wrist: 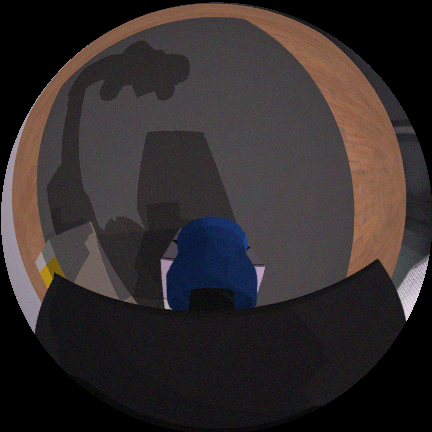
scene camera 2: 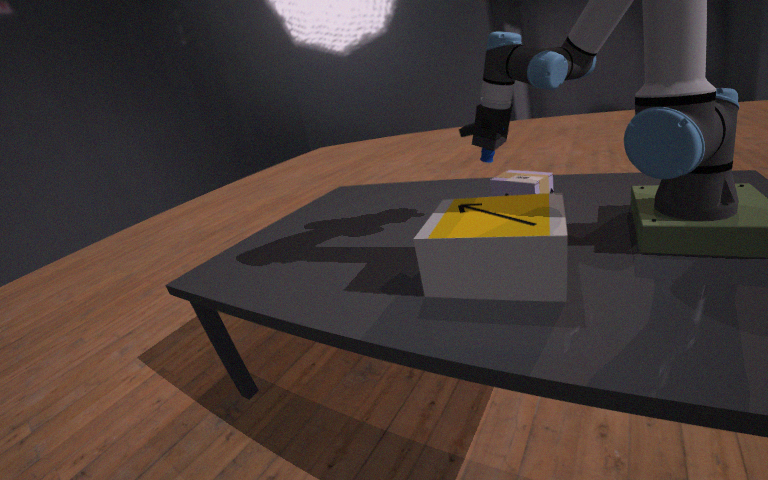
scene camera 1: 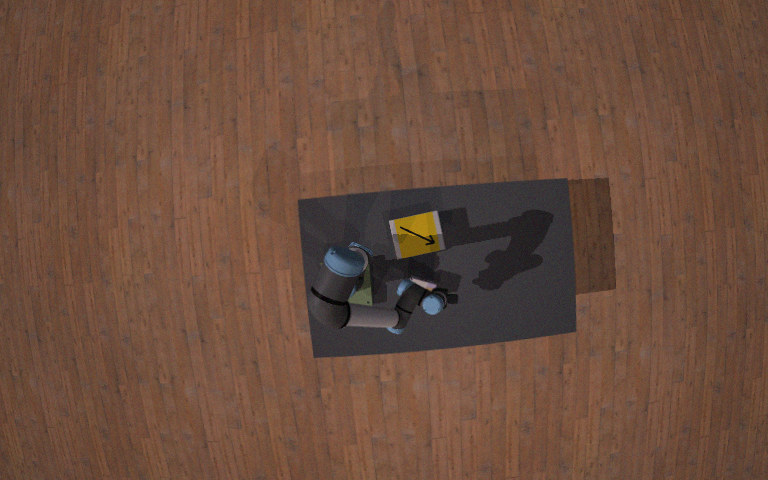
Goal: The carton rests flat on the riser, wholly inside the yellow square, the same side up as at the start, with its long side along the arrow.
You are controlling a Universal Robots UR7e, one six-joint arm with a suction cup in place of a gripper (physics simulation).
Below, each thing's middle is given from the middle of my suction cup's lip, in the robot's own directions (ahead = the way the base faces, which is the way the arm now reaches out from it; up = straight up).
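My suction cup is sitting 110 mm above the carton (scene camera 2: 513, 182), and it's 10 mm to the right of the carton and 90 mm past it. There's also a riser (scene camera 2: 515, 247), which is 100 mm below my suction cup, 140 mm behind it and 290 mm to the left of it.
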